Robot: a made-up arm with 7 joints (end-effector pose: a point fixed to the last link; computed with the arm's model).
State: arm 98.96 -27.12 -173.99 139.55 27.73 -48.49 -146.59
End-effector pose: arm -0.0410 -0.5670 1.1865 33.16 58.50 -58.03
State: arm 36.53 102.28 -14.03 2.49 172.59 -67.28 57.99
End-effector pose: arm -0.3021 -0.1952 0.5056 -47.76 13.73 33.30
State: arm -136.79 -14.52 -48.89 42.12 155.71 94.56 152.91
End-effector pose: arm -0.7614 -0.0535 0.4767 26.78 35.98 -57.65
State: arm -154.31 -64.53 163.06 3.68 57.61 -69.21 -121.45
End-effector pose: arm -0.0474 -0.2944 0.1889 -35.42 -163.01 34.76
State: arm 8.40 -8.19 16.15 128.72 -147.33 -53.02 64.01
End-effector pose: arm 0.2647 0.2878 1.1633 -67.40 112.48 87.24
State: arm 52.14 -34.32 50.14 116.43 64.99 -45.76 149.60
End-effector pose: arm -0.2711 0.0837 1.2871 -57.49 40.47 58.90
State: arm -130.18 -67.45 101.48 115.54 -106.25 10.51 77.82
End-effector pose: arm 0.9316 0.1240 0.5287 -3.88 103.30 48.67
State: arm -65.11 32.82 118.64 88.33 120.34 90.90 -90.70
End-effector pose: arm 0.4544 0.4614 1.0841 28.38 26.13 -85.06
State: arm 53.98 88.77 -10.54 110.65 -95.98 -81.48 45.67
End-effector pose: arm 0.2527 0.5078 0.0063 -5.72 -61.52 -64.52
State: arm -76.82 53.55 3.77 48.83 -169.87 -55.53 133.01
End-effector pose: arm 0.0991 -0.1171 0.0386 -137.35 9.85 -58.33
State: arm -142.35 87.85 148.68 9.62 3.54 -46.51 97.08
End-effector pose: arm 0.3844 -0.0019 0.8299 -30.31 97.23 -85.57
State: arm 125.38 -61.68 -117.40 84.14 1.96 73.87 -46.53
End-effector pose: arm 0.7417 0.0596 0.2142 -73.30 -55.15 -81.69
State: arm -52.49 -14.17 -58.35 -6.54 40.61 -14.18 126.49
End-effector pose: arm -0.0764 -0.2643 -0.0034 -57.45 -138.63 -47.15
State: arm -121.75 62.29 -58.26 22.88 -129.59 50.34 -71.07
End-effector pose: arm -0.2336 0.3889 -0.0111 -58.27 -32.18 -70.21
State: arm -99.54 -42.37 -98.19 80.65 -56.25 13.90 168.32
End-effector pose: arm -0.7813 0.3340 0.7123 -129.95 -59.02 -7.77
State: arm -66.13 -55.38 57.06 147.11 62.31 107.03 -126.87
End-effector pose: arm 0.1059 0.7829 1.0342 79.12 -147.44 -3.73
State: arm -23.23 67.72 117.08 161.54 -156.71 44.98 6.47
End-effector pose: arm 0.8686 -0.3305 0.9435 40.46 54.74 79.45
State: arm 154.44 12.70 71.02 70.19 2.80 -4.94 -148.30
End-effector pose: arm -0.6625 -0.5787 0.6980 120.95 88.84 -20.70
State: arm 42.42 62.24 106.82 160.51 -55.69 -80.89 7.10
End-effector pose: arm 0.5412 0.3992 0.9314 16.40 109.42 -132.64
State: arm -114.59 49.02 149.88 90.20 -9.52 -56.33 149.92
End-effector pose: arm 0.1791 -0.2120 1.2392 1.45 60.83 -36.18
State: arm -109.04 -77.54 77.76 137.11 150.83 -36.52 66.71
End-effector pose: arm 0.6293 0.4768 0.7655 -30.92 109.88 -95.01
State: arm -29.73 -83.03 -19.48 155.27 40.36 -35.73 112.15
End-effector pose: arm -0.8732 0.3860 0.5759 78.14 -19.48 -60.62
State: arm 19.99 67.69 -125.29 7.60 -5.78 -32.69 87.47
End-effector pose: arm -0.3092 -0.4770 0.5160 14.81 -36.89 20.32
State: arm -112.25 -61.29 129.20 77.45 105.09 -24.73 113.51
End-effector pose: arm 0.7109 0.0445 0.2747 43.04 -149.35 63.66
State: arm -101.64 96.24 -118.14 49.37 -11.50 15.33 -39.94
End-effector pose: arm -0.6352 0.1496 0.8590 -123.52 42.98 92.89
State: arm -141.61 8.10 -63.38 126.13 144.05 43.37 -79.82
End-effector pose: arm -0.6758 0.0970 1.2219 -9.93 12.83 -4.48
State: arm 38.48 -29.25 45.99 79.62 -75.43 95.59 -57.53
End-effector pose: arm 0.0160 0.6193 1.0270 -20.79 129.39 7.34
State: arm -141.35 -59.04 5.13 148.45 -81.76 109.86 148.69
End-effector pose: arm 0.4024 0.4671 1.1981 -146.51 -18.94 14.25
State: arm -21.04 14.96 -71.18 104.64 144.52 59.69 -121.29
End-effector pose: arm 0.1680 -0.8343 0.9643 -4.22 29.49 87.24
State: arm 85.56 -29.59 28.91 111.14 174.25 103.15 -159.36
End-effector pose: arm -0.3801 0.0392 1.4261 46.83 108.90 -49.53
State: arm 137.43 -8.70 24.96 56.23 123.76 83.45 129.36
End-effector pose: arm -0.8084 0.0837 0.5628 81.60 68.97 -55.08
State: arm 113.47 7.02 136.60 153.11 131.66 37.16 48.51
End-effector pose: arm -0.1356 -0.1554 1.4915 20.86 65.61 -155.81
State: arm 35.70 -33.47 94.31 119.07 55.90 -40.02 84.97
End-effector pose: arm -0.5884 0.1672 1.1515 -61.64 24.05 -7.55
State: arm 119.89 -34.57 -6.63 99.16 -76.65 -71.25 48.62
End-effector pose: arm -0.1947 0.0519 1.2177 79.45 34.08 -66.85
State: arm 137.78 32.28 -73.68 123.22 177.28 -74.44 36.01
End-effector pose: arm -0.0625 0.5860 0.8418 119.11 -125.44 31.14
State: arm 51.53 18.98 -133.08 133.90 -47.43 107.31 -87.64
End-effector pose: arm 0.0600 -0.2903 1.3718 133.08 61.42 -18.37
